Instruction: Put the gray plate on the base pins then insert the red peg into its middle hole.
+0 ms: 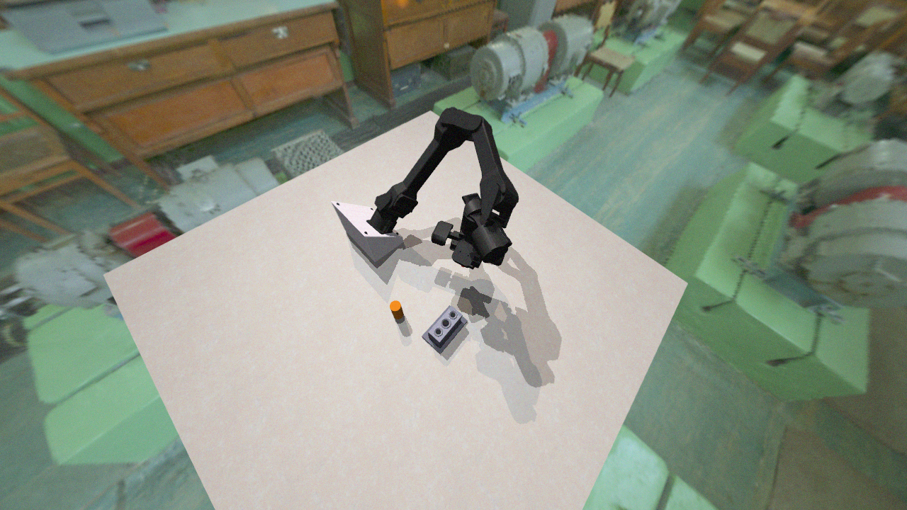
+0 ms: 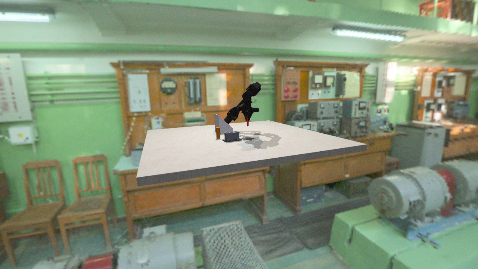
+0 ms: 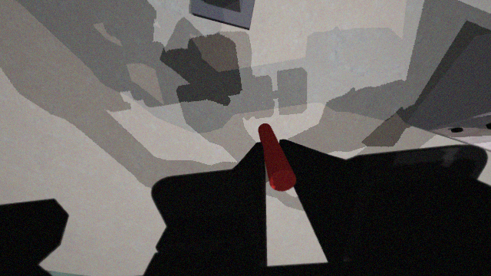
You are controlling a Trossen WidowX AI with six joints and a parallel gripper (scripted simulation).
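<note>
Now: gripper tip 70 mm short of the gray plate, 160 mm to the left of it and 70 mm above it. Also, from my gripper tip: red peg: right at my gripper tip; then dark base: 70 mm ahead, 160 mm to the right, 110 mm below; then orange peg: 60 mm behind, 220 mm to the right, 80 mm below.
</note>
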